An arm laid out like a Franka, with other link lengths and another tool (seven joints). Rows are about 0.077 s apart.
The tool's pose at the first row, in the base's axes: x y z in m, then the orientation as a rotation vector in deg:
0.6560 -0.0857 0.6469 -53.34 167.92 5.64
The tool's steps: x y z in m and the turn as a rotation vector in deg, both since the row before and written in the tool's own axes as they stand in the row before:
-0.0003 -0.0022 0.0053 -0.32 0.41 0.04
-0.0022 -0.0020 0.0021 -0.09 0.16 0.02
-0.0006 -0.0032 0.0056 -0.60 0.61 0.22
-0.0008 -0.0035 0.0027 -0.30 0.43 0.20
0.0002 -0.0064 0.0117 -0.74 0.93 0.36
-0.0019 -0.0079 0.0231 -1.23 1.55 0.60
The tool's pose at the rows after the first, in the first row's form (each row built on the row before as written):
0.6577 -0.0869 0.6416 -53.46 168.39 5.94
0.6607 -0.0871 0.6396 -53.49 168.57 6.00
0.6632 -0.0889 0.6339 -53.44 169.37 6.63
0.6659 -0.0911 0.6311 -53.33 169.93 6.90
0.6695 -0.0955 0.6190 -53.19 171.12 7.62
0.6752 -0.0990 0.5954 52.23 -170.75 -8.71

